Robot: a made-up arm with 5 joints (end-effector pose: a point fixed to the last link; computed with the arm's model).
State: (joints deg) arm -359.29 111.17 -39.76 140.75 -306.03
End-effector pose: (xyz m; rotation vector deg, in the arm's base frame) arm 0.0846 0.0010 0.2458 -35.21 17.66 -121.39
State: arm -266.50 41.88 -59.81 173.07 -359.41
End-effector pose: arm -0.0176 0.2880 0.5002 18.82 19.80 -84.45
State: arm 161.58 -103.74 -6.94 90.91 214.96
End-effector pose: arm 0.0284 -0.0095 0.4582 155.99 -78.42 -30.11
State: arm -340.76 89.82 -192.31 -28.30 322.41
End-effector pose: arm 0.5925 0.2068 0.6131 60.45 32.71 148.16
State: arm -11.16 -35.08 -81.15 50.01 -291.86
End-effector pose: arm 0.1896 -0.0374 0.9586 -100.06 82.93 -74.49
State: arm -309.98 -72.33 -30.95 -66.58 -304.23
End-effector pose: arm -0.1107 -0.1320 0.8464 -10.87 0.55 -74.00
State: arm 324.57 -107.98 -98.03 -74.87 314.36
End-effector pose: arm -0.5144 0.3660 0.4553 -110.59 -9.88 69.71
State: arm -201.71 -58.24 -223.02 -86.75 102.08
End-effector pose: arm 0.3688 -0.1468 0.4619 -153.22 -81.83 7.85
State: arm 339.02 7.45 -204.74 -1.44 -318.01
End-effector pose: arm -0.1310 0.0502 1.0811 22.47 -13.76 -157.08
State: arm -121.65 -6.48 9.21 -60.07 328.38
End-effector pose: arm -0.1182 -0.1917 0.5572 87.21 -87.26 15.59
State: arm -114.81 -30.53 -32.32 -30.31 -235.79
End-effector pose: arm -0.0989 -0.2140 0.8104 58.74 103.77 -125.58
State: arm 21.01 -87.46 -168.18 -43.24 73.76
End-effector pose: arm -0.6335 -0.2433 0.3713 113.18 -56.12 -50.50
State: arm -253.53 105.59 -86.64 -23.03 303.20
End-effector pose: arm -0.1165 0.3940 -0.1118 -25.92 -176.30 -5.76
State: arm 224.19 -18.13 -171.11 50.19 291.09
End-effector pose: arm 0.0972 0.0945 1.1814 34.42 -22.74 -23.65
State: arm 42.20 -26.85 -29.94 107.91 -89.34
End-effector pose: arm 0.0731 0.0663 0.5401 -60.19 -133.74 64.29
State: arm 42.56 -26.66 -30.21 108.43 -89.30
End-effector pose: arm 0.0728 0.0668 0.5410 -59.71 -133.66 64.90
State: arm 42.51 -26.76 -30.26 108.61 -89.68
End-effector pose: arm 0.0725 0.0664 0.5415 -59.26 -133.70 64.78
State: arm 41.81 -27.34 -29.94 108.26 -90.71
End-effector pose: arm 0.0721 0.0645 0.5411 -58.90 -133.92 63.49
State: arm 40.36 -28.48 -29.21 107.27 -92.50
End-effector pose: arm 0.0715 0.0608 0.5398 -58.64 -134.41 60.84
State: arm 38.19 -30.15 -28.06 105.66 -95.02
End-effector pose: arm 0.0707 0.0556 0.5375 -58.49 -135.19 56.94
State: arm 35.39 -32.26 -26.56 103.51 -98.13
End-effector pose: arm 0.0696 0.0494 0.5341 -58.52 -136.27 52.05
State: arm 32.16 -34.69 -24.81 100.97 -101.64
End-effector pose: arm 0.0680 0.0428 0.5301 -58.71 -137.65 46.55
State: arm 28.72 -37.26 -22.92 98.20 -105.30
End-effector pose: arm 0.0661 0.0362 0.5255 -59.08 -139.26 40.91
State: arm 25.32 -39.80 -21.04 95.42 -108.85
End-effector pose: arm 0.0641 0.0303 0.5208 -59.61 -141.01 35.54
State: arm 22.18 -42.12 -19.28 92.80 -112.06
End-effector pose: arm 0.0621 0.0253 0.5163 -60.23 -142.74 30.83
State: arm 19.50 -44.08 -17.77 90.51 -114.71
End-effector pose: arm 0.0605 0.0214 0.5124 -60.94 -144.29 26.98
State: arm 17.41 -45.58 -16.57 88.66 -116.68
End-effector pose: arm 0.0593 0.0186 0.5092 -61.64 -145.53 24.11
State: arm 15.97 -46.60 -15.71 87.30 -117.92
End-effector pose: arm 0.0586 0.0168 0.5069 -62.31 -146.40 22.20
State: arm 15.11 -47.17 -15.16 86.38 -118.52
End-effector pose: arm 0.0583 0.0158 0.5054 -62.91 -146.89 21.09
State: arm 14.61 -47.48 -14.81 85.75 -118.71
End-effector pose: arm 0.0584 0.0152 0.5044 -63.49 -147.14 20.46
